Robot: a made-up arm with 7 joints.
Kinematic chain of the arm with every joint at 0, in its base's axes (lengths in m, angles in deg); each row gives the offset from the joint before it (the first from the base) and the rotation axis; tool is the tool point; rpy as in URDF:
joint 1: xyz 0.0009 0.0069 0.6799 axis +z
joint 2: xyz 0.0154 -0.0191 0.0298 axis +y
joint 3: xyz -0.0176 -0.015 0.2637 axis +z
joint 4: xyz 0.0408 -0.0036 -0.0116 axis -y
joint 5: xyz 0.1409 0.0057 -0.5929 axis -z
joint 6: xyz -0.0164 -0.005 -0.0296 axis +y
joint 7: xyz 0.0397 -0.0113 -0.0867 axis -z
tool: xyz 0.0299 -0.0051 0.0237 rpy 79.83 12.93 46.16
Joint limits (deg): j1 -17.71..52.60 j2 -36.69..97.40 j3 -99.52..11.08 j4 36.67..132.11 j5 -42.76..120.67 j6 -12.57..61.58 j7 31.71..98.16
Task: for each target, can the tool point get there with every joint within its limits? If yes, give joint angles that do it. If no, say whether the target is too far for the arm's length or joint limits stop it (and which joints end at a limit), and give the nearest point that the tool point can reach.
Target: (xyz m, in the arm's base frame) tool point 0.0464 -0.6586 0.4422
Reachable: yes | joints -3.55 70.36 -64.89 59.34 85.94 26.64 61.96
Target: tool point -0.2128 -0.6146 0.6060
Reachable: yes | joints -11.50 62.78 -79.40 45.28 42.45 -1.27 74.40
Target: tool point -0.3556 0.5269 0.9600
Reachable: no: joint limits stop it (at a limit: joint 1, joint 2, joint 3, joint 5, joint 6, joint 7) | nearest point 0.1892 0.5327 1.0805 | short by 0.558 m
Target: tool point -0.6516 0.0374 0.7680
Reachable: no: joint limits stop it (at a limit: joint 1, joint 3, joint 4, joint 6, joint 7) | nearest point -0.4115 -0.4170 0.7349 | short by 0.515 m
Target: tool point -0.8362 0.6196 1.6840
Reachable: no: too far | nearest point -0.1713 0.1219 1.6177 | short by 0.833 m
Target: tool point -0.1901 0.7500 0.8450
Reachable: no: joint limits stop it (at a limit: joint 1, joint 3, joint 5, joint 6, joint 7) | nearest point 0.2325 0.5755 0.8798 | short by 0.458 m
